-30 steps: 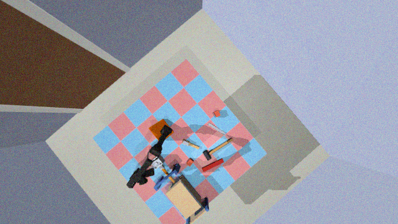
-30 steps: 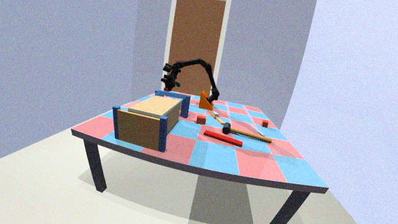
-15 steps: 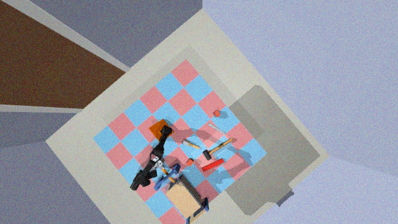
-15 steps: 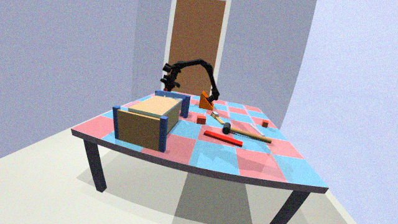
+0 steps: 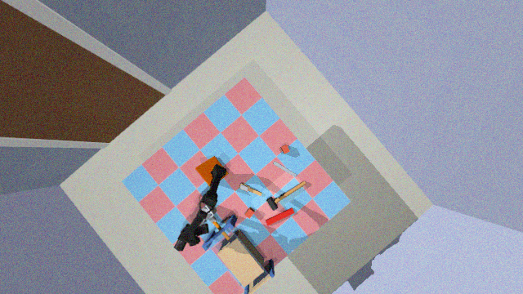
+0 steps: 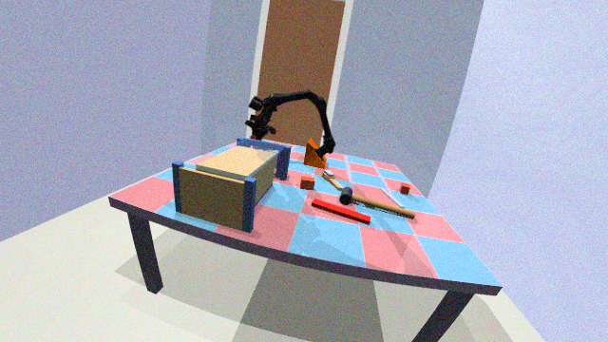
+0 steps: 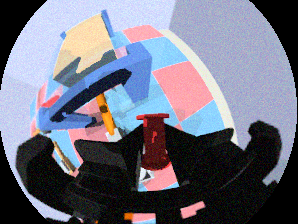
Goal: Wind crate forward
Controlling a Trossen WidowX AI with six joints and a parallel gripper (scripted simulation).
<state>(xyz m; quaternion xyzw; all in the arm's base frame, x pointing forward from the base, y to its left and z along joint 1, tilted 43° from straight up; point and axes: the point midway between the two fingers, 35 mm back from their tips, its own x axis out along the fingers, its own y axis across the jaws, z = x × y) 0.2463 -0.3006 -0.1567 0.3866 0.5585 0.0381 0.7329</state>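
The blue steel frame lies 90 mm ahead of my gripper tip, 90 mm to the left of it and 30 mm below it. Round my gripper tip: winch: 90 mm behind, 80 mm to the left, 100 mm below; then dark red knob: 10 mm behind, 10 mm to the left; then cubby: 330 mm ahead, 100 mm to the left, 50 mm below.
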